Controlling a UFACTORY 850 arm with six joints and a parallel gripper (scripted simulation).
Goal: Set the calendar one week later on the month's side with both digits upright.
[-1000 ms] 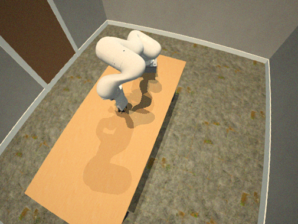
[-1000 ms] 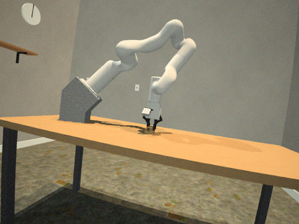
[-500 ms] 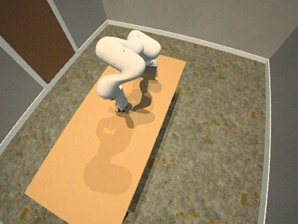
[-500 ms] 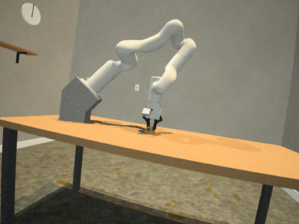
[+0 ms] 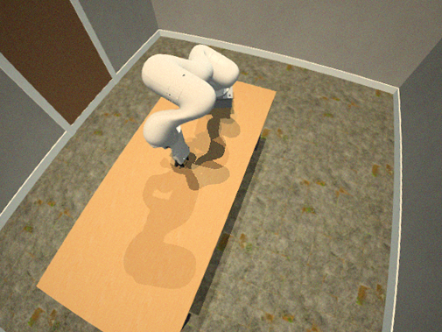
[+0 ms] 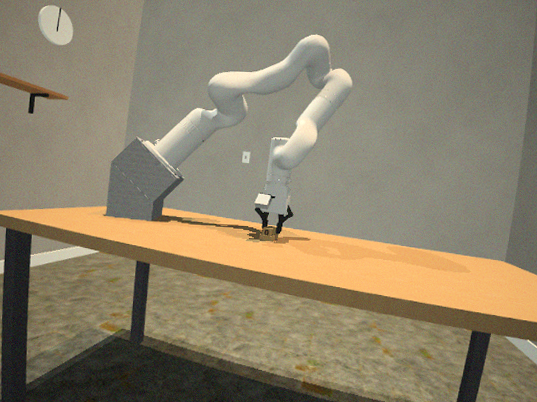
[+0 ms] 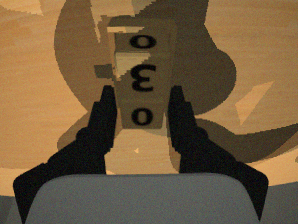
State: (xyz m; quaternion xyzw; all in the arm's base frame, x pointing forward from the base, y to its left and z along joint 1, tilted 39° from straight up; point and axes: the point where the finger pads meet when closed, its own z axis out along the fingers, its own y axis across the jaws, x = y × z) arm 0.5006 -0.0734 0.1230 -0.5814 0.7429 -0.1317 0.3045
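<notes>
The wooden calendar tray is 20 mm to the right of my hand and 30 mm below it.
</notes>
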